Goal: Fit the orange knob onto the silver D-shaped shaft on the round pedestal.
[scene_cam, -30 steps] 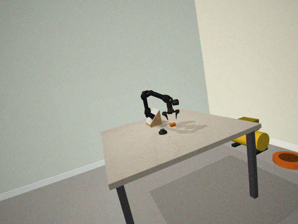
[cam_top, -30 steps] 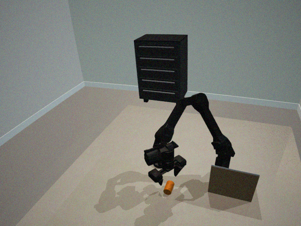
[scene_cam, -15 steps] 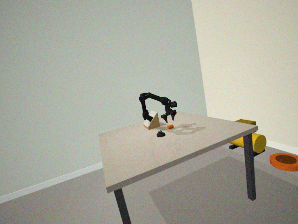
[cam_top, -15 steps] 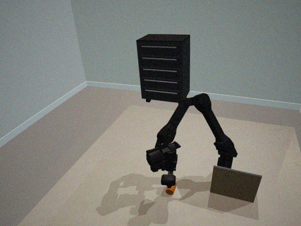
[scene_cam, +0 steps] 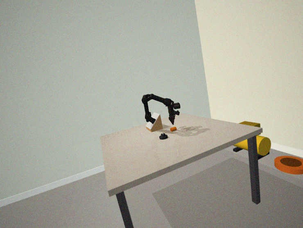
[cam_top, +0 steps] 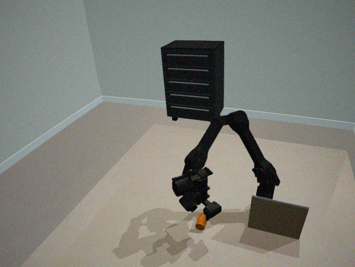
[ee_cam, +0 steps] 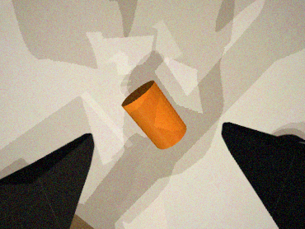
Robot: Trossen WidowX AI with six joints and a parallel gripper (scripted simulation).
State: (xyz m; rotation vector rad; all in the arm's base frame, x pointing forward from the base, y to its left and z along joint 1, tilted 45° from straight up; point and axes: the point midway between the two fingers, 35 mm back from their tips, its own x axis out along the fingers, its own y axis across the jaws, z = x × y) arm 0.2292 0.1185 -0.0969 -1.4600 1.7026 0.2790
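Right now my gripper tip is 60 mm above the orange knob. Also, from my gripper tip: dark round pedestal (120 mm ahead, 180 mm to the right, 50 mm below).
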